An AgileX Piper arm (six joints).
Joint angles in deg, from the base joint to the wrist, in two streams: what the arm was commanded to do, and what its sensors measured. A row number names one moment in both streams.
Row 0, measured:
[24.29, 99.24, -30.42, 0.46, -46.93, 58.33]
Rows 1 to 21, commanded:
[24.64, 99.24, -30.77, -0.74, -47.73, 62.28]
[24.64, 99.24, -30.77, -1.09, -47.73, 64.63]
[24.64, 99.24, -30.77, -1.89, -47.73, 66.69]
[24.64, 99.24, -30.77, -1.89, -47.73, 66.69]
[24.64, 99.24, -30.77, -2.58, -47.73, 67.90]
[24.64, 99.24, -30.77, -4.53, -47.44, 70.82]
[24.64, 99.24, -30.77, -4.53, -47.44, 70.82]
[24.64, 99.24, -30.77, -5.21, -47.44, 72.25]
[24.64, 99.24, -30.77, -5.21, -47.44, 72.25]
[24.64, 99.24, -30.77, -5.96, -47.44, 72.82]
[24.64, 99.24, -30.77, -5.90, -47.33, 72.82]
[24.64, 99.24, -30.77, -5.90, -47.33, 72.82]
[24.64, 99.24, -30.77, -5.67, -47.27, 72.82]
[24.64, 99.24, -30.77, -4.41, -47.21, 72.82]
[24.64, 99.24, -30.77, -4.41, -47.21, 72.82]
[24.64, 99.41, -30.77, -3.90, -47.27, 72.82]
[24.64, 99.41, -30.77, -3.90, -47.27, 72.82]
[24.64, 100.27, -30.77, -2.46, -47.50, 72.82]
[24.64, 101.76, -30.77, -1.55, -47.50, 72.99]
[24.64, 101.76, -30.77, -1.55, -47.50, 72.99]
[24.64, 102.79, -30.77, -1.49, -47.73, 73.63]
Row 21, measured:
[24.29, 101.01, -30.42, -2.23, -47.50, 73.05]
